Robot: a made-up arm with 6 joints.
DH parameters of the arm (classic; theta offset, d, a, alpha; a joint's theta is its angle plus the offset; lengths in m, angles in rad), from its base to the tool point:
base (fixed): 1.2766 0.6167 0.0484 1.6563
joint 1: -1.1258 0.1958 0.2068 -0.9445
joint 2: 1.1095 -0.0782 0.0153 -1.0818
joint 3: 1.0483 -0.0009 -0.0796 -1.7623
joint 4: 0.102 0.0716 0 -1.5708
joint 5: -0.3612 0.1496 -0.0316 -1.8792
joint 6: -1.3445 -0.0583 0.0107 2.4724
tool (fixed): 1.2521 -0.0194 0 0
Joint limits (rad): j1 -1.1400..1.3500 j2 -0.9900..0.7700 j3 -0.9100..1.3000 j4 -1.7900..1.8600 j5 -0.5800..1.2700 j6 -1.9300..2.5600
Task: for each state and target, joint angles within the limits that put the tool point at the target. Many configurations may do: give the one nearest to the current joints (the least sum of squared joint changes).
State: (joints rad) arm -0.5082 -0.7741 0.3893 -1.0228 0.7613 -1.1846
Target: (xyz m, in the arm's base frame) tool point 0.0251 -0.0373 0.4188
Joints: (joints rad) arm 0.0023 -0.9900 0.1831 -1.6776 0.9240 -1.1233
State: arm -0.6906 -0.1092 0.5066 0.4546 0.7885 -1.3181
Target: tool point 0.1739 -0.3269 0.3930
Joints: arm -0.8085 -0.2605 0.2453 -0.1757 0.9628 -1.2712
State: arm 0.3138 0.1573 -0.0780 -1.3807 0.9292 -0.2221
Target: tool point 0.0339 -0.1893 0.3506
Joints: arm -0.4716 0.1325 -0.0299 -0.9893 0.8352 -0.2900
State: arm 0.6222 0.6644 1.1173 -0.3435 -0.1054 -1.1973
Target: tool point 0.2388 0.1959 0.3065
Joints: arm 0.6838 0.1584 1.1980 -1.1012 0.0478 -1.1195
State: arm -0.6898 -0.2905 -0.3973 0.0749 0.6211 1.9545
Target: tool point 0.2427 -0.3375 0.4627
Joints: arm -1.0584 -0.0346 -0.0361 0.4461 0.5077 2.0199
